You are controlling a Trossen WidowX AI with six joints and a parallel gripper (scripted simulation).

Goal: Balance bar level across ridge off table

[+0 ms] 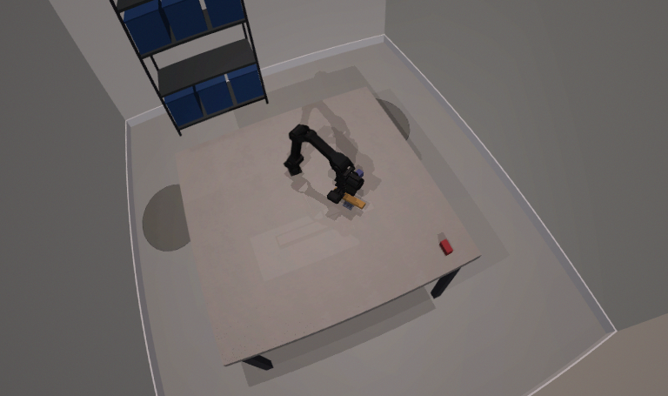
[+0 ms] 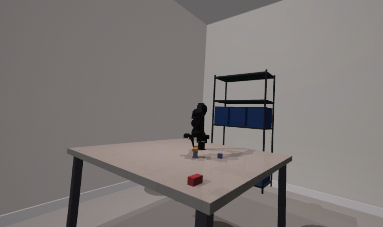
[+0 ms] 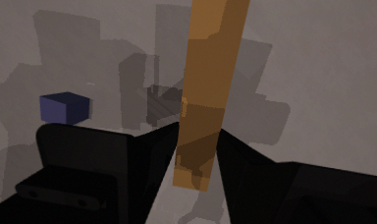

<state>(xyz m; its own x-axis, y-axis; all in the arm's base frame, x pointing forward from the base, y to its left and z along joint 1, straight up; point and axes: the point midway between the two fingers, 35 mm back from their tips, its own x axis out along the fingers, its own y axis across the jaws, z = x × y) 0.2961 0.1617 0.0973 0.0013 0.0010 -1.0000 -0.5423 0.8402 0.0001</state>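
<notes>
Now: gripper tip 3 cm short of the orange bar and 2 cm to the right of it. From my gripper tip the other things lie so: red block 44 cm ahead, 34 cm to the left, 5 cm below; then small cube 14 cm to the left, 12 cm behind, 5 cm below.
</notes>
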